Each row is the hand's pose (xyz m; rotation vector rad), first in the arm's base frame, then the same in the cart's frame.
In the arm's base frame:
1: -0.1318 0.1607 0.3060 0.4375 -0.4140 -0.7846
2: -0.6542 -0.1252 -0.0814 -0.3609 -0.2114 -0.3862
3: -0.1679 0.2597 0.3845 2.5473 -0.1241 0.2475
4: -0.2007 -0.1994 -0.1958 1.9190 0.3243 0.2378
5: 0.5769 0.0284 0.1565 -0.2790 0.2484 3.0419
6: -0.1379 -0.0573 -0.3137 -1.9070 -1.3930 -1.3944
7: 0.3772 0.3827 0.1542 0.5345 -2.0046 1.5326
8: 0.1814 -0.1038 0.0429 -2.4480 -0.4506 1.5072
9: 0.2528 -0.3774 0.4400 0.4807 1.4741 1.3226
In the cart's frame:
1: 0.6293 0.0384 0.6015 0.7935 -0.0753 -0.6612
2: 0.1163 -0.2036 0.1738 0.0393 -0.0438 -0.1647
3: 0.5881 0.0883 0.7159 2.9742 0.1978 0.1570
4: 0.5489 -0.1124 0.0040 2.3012 0.6300 0.3561
5: 1.3136 0.1554 0.3562 0.0786 0.3877 -2.9843
6: 0.5606 0.0744 -0.0508 -1.4936 -1.1283 -1.2948
7: 1.0495 0.4219 0.5131 1.0364 -2.2179 1.1779
8: 0.9392 -0.0200 0.2303 -2.0271 -0.9428 1.4746
9: 1.1314 -0.3947 0.4758 0.6787 1.4001 1.8220

